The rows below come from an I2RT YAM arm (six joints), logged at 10 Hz.
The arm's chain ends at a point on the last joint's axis. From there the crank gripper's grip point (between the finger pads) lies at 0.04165 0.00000 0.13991 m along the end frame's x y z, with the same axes.
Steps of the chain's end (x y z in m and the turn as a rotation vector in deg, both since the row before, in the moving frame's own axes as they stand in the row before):
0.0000 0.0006 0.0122 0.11 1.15 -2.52
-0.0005 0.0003 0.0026 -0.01 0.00 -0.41
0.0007 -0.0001 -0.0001 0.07 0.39 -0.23
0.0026 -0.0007 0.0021 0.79 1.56 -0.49
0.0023 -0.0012 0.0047 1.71 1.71 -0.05
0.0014 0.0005 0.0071 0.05 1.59 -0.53
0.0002 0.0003 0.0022 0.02 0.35 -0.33
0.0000 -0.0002 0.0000 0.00 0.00 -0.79
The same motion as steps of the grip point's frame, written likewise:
0.0028 -0.0016 0.0113 0.11 1.15 -2.52
-0.0005 0.0000 0.0026 -0.01 0.00 -0.41
0.0017 -0.0004 -0.0004 0.07 0.39 -0.23
0.0064 -0.0030 0.0009 0.79 1.56 -0.49
0.0065 -0.0054 0.0033 1.71 1.71 -0.05
0.0053 0.0000 0.0059 0.05 1.59 -0.53
0.0011 0.0000 0.0019 0.02 0.35 -0.33
0.0000 -0.0008 0.0000 0.00 0.00 -0.79

